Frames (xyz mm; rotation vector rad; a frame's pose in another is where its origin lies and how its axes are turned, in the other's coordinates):
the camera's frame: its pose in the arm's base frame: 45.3 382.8 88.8 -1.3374 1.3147 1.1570
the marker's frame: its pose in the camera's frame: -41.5 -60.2 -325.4 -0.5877 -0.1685 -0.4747
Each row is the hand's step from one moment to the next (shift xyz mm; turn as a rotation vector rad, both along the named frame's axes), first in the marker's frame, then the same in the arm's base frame.
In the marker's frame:
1: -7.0 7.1 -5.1 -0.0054 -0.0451 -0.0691
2: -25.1 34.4 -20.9 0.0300 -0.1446 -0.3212
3: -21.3 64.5 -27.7 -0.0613 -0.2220 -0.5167
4: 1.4 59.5 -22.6 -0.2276 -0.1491 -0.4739
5: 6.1 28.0 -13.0 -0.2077 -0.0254 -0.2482
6: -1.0 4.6 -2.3 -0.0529 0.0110 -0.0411
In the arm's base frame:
1: -4.7 -9.3 4.2 0.0711 -0.0302 0.0294
2: -21.6 -40.5 11.7 0.3044 -0.1691 0.0611
3: -37.8 -62.8 -2.7 0.4415 -0.2953 0.1946
4: -28.9 -52.3 -22.1 0.3025 -0.3292 0.3143
5: -10.2 -25.6 -15.1 0.0879 -0.2167 0.2252
6: -2.3 -4.7 -0.6 -0.0032 -0.0476 0.0483

